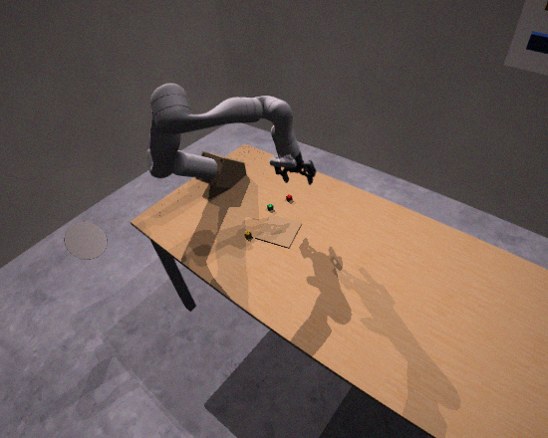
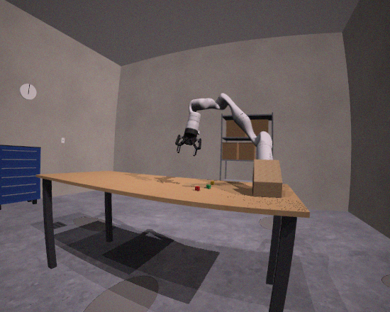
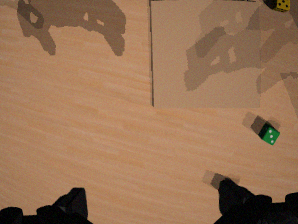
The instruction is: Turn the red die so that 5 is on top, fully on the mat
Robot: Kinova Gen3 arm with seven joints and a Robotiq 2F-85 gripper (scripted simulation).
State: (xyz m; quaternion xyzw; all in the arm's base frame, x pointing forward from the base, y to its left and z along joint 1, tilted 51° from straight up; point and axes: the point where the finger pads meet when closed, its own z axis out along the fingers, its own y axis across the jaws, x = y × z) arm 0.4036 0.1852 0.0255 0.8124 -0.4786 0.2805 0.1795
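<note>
Right now the green die is 130 mm behind my hand, 30 mm to the right of it and 180 mm below it. The rest, counted from my hand: tan mat (20 mm behind, 100 mm to the right, 190 mm below); yellow die (90 mm behind, 200 mm to the right, 180 mm below); red die (110 mm behind, 60 mm to the left, 180 mm below).
</note>
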